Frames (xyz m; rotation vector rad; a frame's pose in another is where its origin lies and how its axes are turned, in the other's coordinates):
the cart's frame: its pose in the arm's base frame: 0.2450 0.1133 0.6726 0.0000 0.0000 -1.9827
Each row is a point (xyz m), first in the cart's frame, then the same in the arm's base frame.
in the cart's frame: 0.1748 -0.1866 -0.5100
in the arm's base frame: 0.0040 0.0278 0.1626
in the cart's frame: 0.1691 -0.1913 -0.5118
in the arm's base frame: 0.0020 0.0349 0.1608
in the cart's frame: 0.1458 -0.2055 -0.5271
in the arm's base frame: -0.0017 0.0620 0.1455
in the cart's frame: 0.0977 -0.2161 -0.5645
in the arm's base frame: 0.0079 0.1103 0.1081
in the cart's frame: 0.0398 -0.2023 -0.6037
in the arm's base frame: 0.0437 0.1578 0.0689
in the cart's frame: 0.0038 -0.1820 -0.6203
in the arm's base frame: 0.0767 0.1827 0.0523
